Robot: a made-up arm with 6 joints.
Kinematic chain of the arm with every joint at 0, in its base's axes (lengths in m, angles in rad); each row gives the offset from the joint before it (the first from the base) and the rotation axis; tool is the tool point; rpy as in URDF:
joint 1: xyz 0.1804 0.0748 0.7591 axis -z
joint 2: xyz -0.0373 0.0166 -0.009 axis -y
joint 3: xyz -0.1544 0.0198 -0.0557 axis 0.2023 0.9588 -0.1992
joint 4: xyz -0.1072 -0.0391 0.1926 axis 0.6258 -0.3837 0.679
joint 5: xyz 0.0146 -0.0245 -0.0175 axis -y
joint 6: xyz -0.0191 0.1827 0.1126 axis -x
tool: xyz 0.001 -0.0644 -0.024 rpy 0 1.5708 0
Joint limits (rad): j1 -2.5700..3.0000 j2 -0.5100..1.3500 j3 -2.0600..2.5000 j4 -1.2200..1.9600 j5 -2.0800..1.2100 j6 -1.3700..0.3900
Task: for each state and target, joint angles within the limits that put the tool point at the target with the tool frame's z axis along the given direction. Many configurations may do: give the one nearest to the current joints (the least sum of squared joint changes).
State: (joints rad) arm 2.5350 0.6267 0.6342 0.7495 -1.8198 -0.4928
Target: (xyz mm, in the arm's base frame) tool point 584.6 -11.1 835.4 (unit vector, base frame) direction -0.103 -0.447 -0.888
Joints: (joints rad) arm 3.0000 0.5097 0.1759 0.9122 -1.9507 -1.3522
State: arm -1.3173 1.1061 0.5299 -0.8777 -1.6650 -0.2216
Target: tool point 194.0 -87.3 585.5 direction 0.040 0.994 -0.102
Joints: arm -1.9051 1.3500 -0.4400 -0.5617 -1.6248 0.1845
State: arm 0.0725 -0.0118 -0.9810 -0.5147 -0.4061 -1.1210
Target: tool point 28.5 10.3 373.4 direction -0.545 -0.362 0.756
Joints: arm -0.9230 0.7898 -1.7513 -0.2718 -0.1530 -0.8056
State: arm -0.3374 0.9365 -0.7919 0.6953 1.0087 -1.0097
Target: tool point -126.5 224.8 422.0 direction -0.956 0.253 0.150
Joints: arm 0.2984 0.3401 -1.4001 0.4471 1.1884 -0.8608
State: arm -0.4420 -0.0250 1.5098 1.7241 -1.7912 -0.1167
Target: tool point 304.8 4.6 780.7 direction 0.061 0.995 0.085
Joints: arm 0.3239 -0.5100 1.4539 1.4016 -1.6509 0.3859
